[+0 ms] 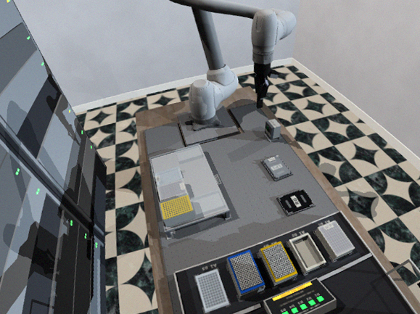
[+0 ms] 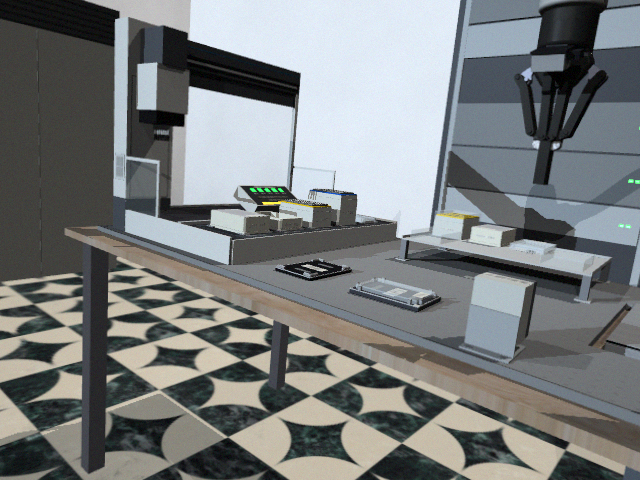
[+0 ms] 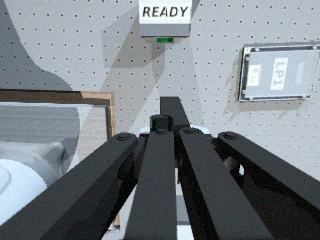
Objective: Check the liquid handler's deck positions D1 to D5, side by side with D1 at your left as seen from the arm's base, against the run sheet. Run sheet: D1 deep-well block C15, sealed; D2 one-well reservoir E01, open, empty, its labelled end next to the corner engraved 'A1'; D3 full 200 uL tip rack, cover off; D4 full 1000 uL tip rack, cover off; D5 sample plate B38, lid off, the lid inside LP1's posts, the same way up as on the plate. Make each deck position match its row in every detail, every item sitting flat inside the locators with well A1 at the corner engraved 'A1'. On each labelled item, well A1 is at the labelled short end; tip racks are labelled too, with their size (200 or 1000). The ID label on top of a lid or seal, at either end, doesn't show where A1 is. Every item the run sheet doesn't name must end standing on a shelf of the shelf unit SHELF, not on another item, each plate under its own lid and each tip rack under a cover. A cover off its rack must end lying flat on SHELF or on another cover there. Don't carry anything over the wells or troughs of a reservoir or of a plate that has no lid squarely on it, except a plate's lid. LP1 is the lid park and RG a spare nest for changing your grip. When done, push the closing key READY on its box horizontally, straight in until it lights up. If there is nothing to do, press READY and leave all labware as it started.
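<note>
Now: hand 1 cm past the ready box, 8 cm to the right of it and 21 cm above it. From my hand the other things lie so: RG nest 44 cm ahead, 1 cm to the left, 27 cm below; shelf 20 cm ahead, 46 cm to the right, 22 cm below; clear lid 22 cm ahead, 2 cm to the left, 26 cm below.
</note>
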